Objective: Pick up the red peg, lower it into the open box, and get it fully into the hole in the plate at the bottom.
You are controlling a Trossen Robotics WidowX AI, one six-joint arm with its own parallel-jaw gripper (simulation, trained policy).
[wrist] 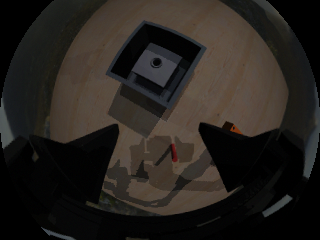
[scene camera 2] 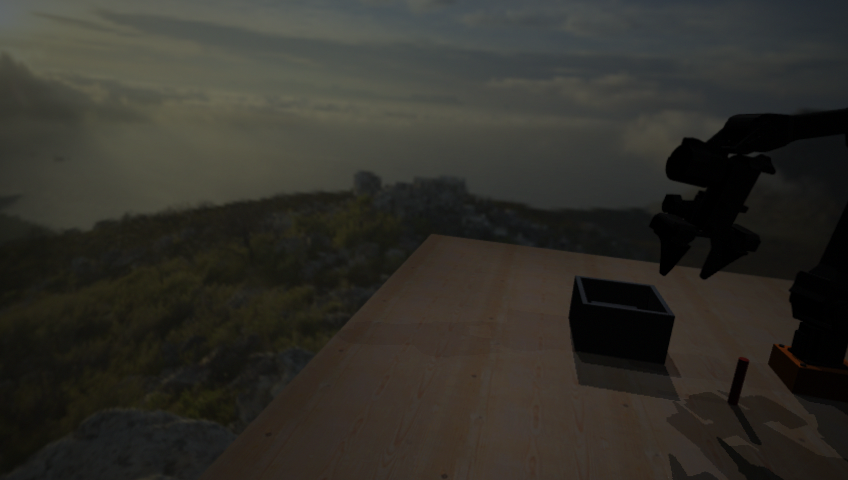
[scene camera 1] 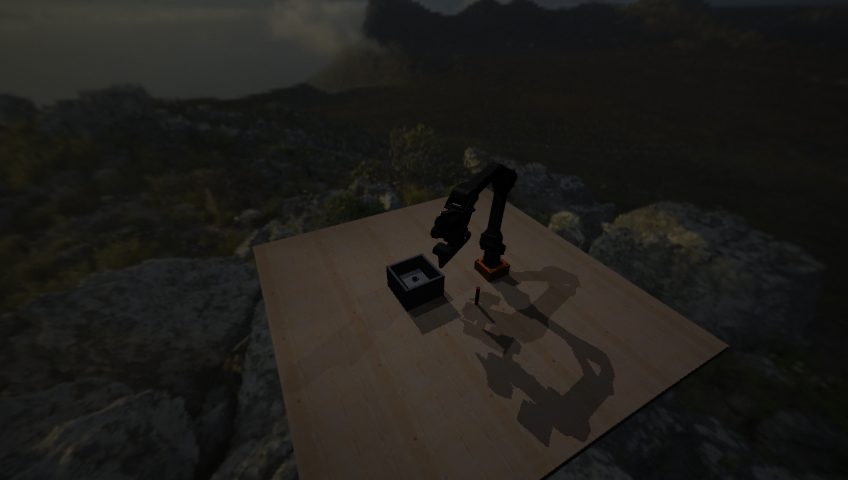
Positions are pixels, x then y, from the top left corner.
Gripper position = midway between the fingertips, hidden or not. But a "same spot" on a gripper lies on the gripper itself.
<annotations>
gripper: wrist 160, 127; scene camera 2; scene camera 1
dark box: wrist 120, 69; scene camera 2; scene camera 1
same spot on gripper: (scene camera 1: 456, 240) = (scene camera 2: 710, 220)
same spot on dark box: (scene camera 1: 415, 296) = (scene camera 2: 599, 327)
</annotations>
